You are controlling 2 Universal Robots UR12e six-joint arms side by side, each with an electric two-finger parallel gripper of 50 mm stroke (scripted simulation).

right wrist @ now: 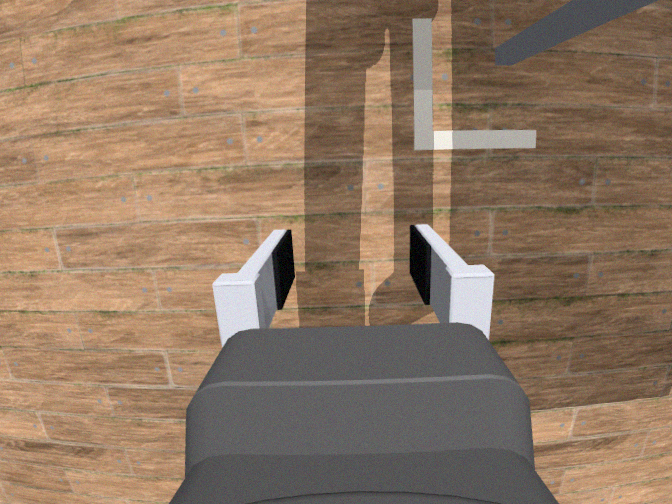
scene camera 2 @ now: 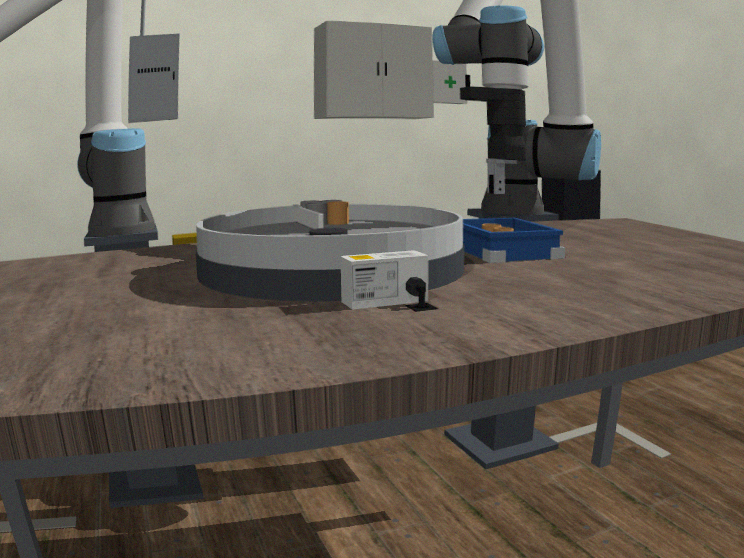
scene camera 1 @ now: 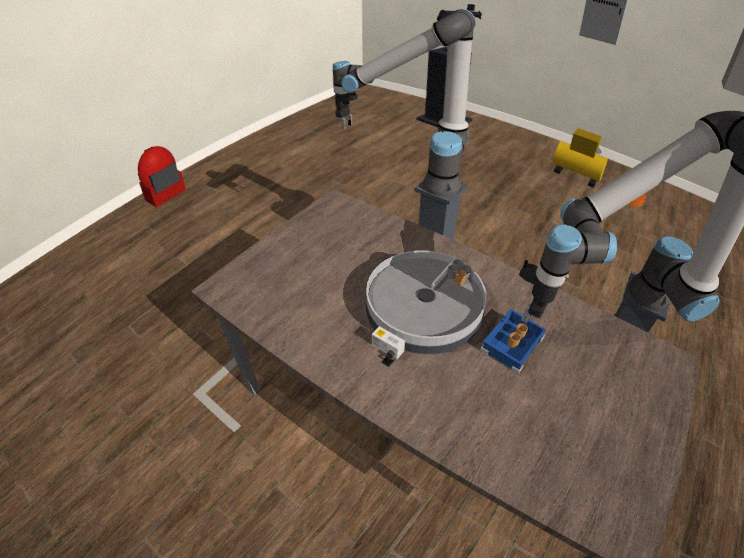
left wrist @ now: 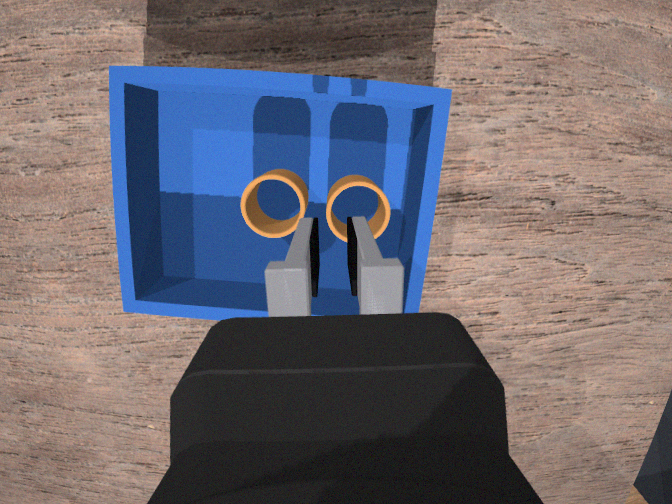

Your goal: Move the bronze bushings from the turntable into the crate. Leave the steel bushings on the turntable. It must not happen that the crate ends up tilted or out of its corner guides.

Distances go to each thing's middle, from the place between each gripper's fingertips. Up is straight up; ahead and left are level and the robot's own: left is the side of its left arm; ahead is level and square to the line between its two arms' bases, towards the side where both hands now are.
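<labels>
Relative to the blue crate (scene camera 2: 524, 243), my left gripper (scene camera 2: 496, 193) is 40 mm short of it and 100 mm above it. Turntable (scene camera 1: 401, 294), from my left hand: 100 mm ahead, 340 mm to the right, 70 mm below.
Blue crate, from my right hand: 1370 mm to the left, 570 mm ahead, 150 mm below. Turntable, likewise from my right hand: 1030 mm to the left, 630 mm ahead, 130 mm below.
</labels>
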